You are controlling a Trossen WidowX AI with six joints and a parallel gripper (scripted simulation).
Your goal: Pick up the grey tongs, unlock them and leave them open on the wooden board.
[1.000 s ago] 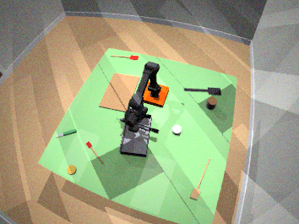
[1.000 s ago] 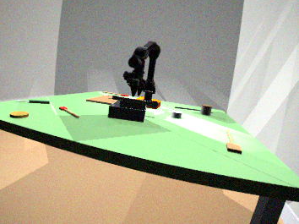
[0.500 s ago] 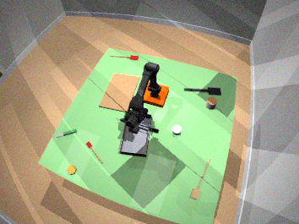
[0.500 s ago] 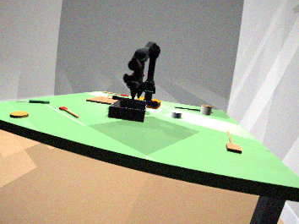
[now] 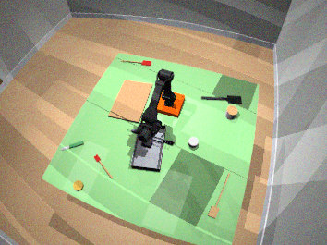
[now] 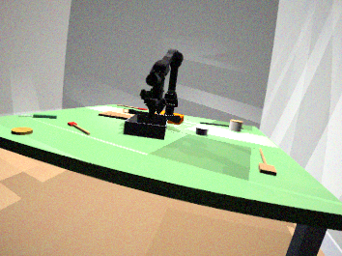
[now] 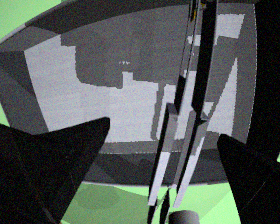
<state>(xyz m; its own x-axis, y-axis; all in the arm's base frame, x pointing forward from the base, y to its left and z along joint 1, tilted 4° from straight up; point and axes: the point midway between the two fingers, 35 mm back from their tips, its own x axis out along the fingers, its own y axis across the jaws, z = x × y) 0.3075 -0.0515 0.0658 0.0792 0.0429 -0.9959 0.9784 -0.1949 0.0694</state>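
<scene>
My gripper tip is 40 mm short of the grey roasting tin, 20 mm to the left of it and 30 mm above it. Round my gripper tip: white puck 40 mm behind, 250 mm to the left, 40 mm below; wooden board 320 mm behind, 240 mm to the right, 50 mm below; yellow disc 400 mm ahead, 420 mm to the right, 50 mm below.
</scene>
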